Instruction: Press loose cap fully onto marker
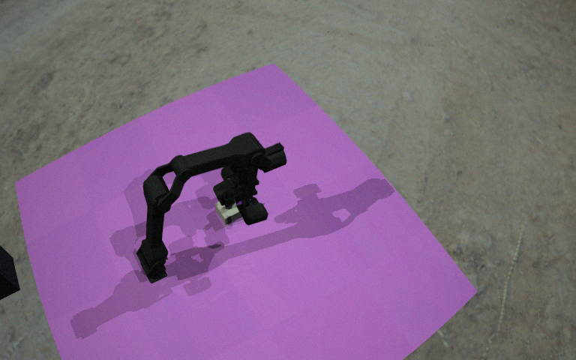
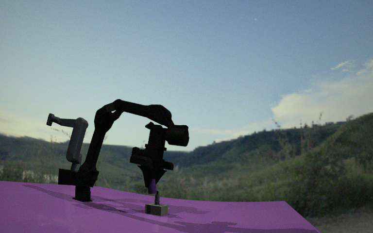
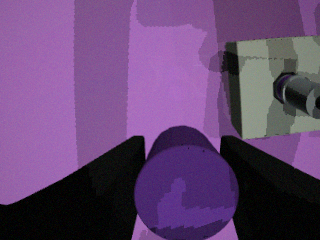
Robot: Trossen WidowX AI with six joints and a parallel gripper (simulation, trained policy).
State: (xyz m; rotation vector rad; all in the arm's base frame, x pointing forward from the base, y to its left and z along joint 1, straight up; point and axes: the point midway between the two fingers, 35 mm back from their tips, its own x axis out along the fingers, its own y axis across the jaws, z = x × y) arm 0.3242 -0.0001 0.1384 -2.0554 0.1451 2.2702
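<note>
The holder block lies 90 mm below my gripper tip and 70 mm to the left of it. From my gripper tip the other things lie so: purple cap 10 mm ahead.
</note>
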